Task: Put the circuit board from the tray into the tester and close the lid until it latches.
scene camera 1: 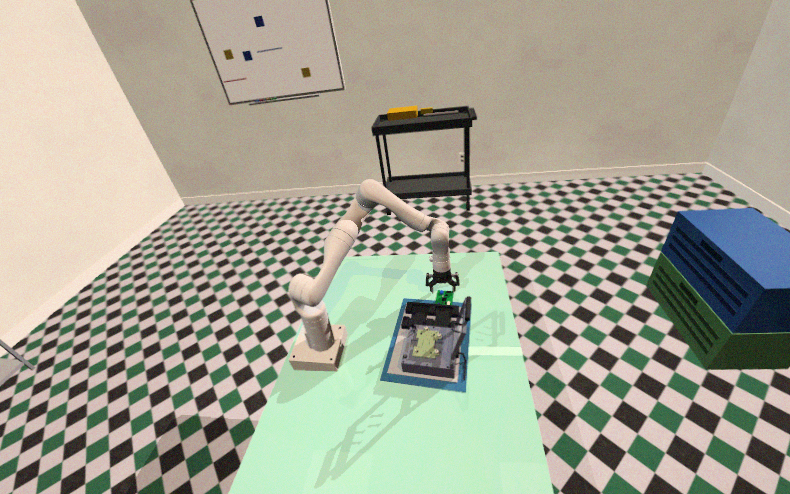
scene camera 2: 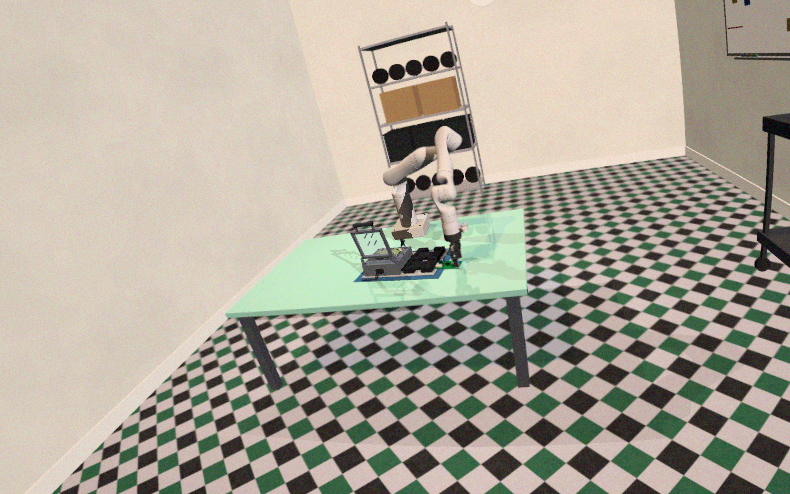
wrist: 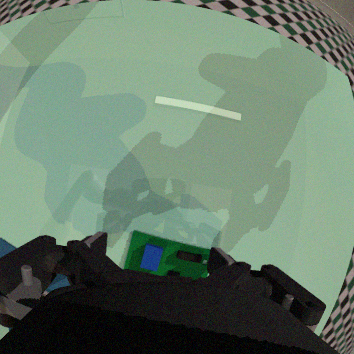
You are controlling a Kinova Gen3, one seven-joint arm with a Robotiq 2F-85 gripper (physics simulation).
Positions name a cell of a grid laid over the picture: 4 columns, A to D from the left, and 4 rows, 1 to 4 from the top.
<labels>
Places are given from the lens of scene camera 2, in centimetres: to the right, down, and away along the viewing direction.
tester lid (scene camera 2: B2): -10, -2, 185
</labels>
